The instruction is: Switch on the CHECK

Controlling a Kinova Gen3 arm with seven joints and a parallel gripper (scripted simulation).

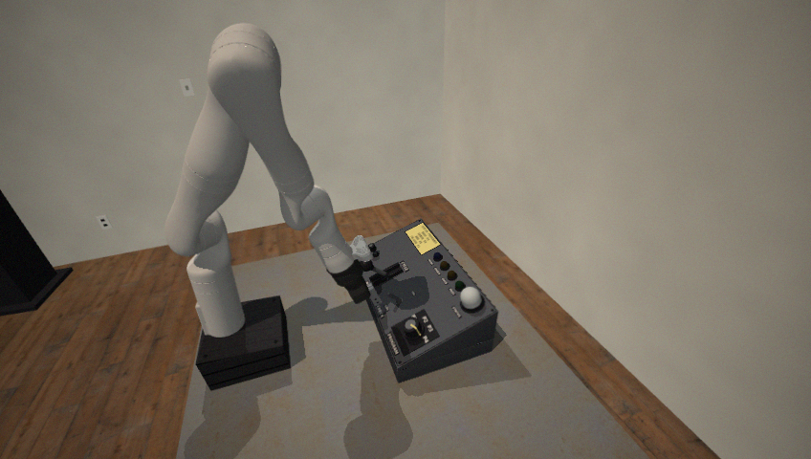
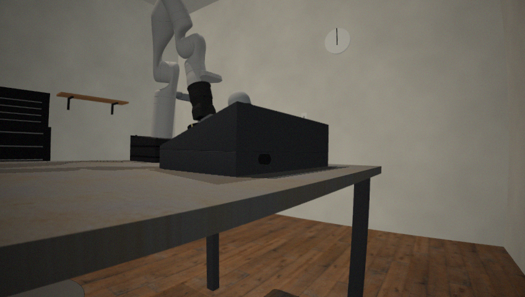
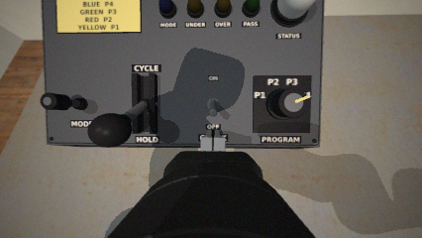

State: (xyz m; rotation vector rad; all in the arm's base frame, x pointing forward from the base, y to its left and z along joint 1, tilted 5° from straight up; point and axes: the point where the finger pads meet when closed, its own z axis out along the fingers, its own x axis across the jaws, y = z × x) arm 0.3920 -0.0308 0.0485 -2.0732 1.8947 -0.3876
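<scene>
Right now my hand is 6 cm short of the check toggle and 1 cm above it. Round my hand: program dial: 12 cm to the right, 8 cm ahead, 1 cm below; then dark console: 8 cm ahead, 6 cm to the left, 3 cm below; then black-knobbed cycle lever: 12 cm to the left, 2 cm ahead.
</scene>
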